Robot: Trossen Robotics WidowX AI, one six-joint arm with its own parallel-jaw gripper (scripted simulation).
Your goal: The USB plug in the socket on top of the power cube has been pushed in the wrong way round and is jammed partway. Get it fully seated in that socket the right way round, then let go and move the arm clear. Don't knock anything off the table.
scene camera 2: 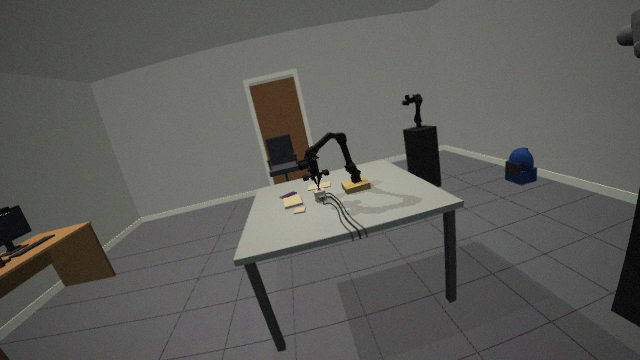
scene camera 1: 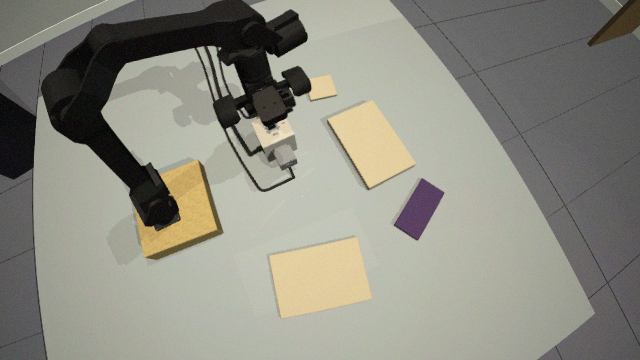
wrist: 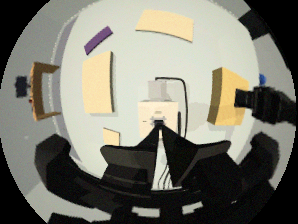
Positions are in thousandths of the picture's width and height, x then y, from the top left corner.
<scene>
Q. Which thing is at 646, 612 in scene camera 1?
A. A purple block.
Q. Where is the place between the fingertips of my gripper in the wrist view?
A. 535, 569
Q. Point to a white power cube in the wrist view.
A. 492, 484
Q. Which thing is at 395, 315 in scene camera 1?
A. My gripper.
</scene>
